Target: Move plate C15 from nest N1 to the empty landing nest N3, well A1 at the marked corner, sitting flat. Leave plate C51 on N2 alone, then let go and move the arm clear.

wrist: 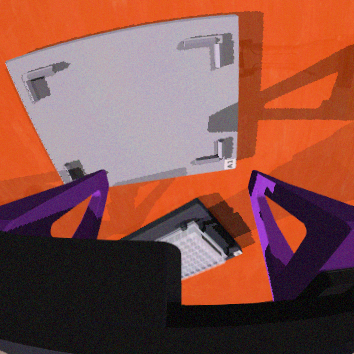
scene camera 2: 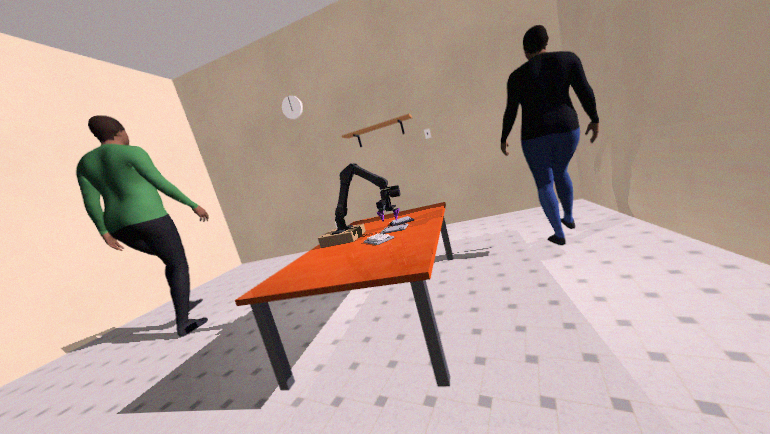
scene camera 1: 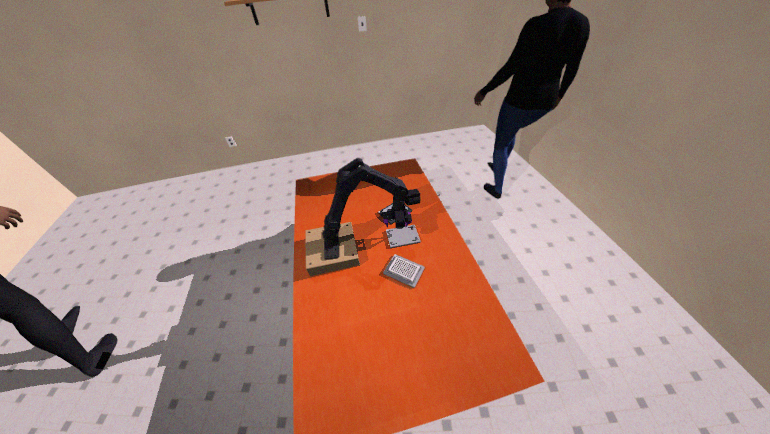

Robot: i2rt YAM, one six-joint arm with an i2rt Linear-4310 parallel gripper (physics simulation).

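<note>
The empty landing nest [scene camera 1: 402, 237] [scene camera 2: 396, 228] [wrist: 140, 110] is a pale slab with corner brackets, between two loaded nests; its A1 mark [wrist: 230, 164] is at the lower right corner in the wrist view. A white plate [scene camera 1: 404, 266] [scene camera 2: 379, 236] sits on the near grey nest [scene camera 1: 414, 281]. Another plate [wrist: 196, 252] sits on the far dark nest [wrist: 200, 209] [scene camera 2: 402, 220], partly hidden by the gripper. I cannot read which plate is C15 or C51. My gripper [scene camera 1: 397, 219] [scene camera 2: 389, 217] [wrist: 178, 177] is open and empty, above the table around the far nest and the adjoining edge of the empty nest.
The arm's base stands on a wooden block [scene camera 1: 318, 264] [scene camera 2: 334, 239] left of the nests on the orange table [scene camera 1: 399, 345] [scene camera 2: 345, 274]. A person in black [scene camera 1: 544, 59] [scene camera 2: 550, 97] stands beyond the table. A person in green [scene camera 2: 124, 183] stands to the left.
</note>
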